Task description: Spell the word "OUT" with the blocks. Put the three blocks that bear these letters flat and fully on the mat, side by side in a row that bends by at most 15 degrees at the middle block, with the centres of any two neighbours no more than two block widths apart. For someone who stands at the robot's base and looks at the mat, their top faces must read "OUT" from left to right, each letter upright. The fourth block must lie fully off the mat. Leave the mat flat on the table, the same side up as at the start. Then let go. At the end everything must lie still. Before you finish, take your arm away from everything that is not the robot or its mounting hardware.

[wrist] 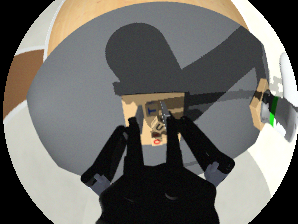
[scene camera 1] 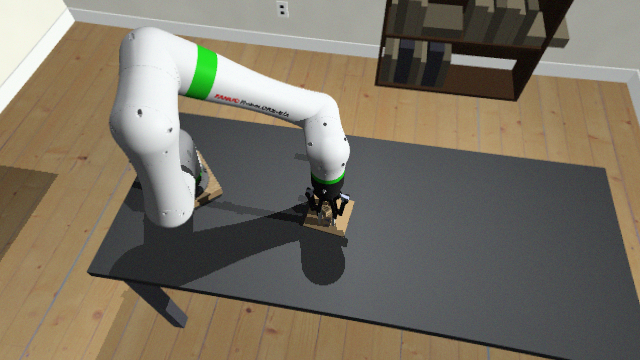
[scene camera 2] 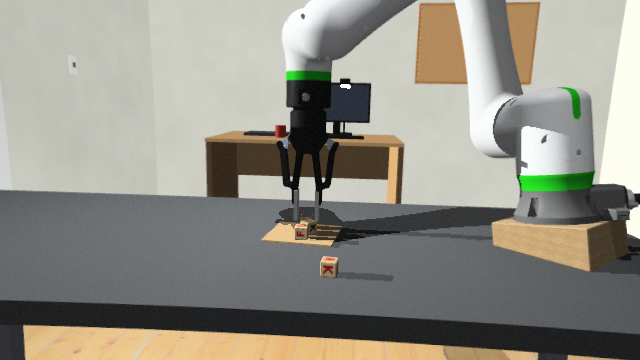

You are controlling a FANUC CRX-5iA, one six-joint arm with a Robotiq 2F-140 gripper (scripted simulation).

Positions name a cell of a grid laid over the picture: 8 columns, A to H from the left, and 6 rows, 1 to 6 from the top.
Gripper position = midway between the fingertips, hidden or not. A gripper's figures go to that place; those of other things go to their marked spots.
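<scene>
I see my gripper (wrist: E3), and it is 0.21 m from the lens. There is a tan mat (wrist: E3) as well, which I find 0.23 m from the lens.
</scene>
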